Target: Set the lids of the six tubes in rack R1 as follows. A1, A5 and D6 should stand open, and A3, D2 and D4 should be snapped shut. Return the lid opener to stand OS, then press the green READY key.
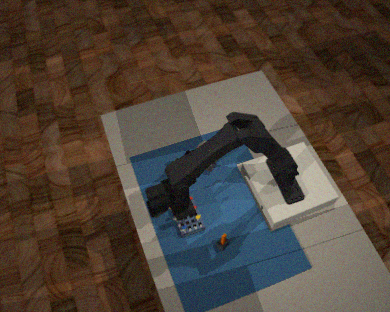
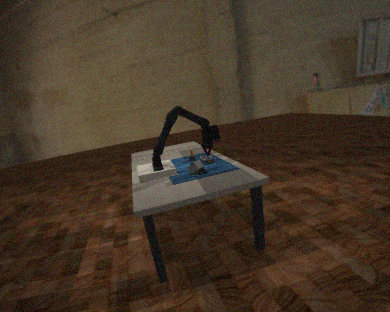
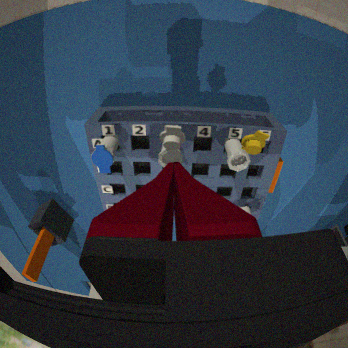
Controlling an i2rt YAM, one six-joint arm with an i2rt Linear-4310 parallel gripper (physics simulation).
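Seen in the pictures: gripper, between the fingertips: (image 1: 182, 216) (image 2: 208, 155) (image 3: 173, 171); arm's base, origin of its link: (image 1: 284, 179) (image 2: 157, 166).
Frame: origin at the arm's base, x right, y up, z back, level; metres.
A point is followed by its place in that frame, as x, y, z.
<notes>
My gripper (image 2: 208, 154) {-0.024, 0.000, -0.397} (image 3: 173, 171) {-0.024, 0.000, -0.397} is shut and empty, its red fingertips together at the near end of tube A3 (image 3: 172, 141) {-0.026, 0.011, -0.423}; whether they touch it is unclear. Rack R1 (image 3: 125, 155) {-0.055, -0.016, -0.395} (image 1: 192, 232) {-0.076, -0.038, -0.378} is blue-grey with row and column labels. A3's pale lid appears swung back from its mouth. Tube A5 (image 3: 237, 154) {0.012, -0.005, -0.409} shows its mouth, with a yellow lid (image 3: 254, 143) {0.014, 0.010, -0.425} out to its right. Tube A1 (image 3: 111, 142) {-0.062, -0.009, -0.408} has a blue lid (image 3: 103, 159) {-0.064, 0.003, -0.404} in front; its state is unclear. The fingers hide most of row D. The orange lid opener (image 1: 223, 239) {-0.154, 0.019, -0.296} (image 3: 38, 255) {-0.146, 0.015, -0.297} stands in a dark block (image 3: 52, 219) {-0.141, -0.025, -0.307}.
An orange strip (image 3: 275, 176) {0.054, -0.022, -0.383} shows at the rack's right side. A grey box (image 2: 197, 168) {0.243, -0.003, -0.245} stands on the blue mat (image 1: 225, 200) {0.009, -0.046, -0.225} (image 2: 220, 171) {0.276, -0.045, -0.387}; no green key can be made out. The arm's base stands on a white slab (image 1: 310, 200) {-0.111, 0.004, 0.050} at the table's side.
</notes>
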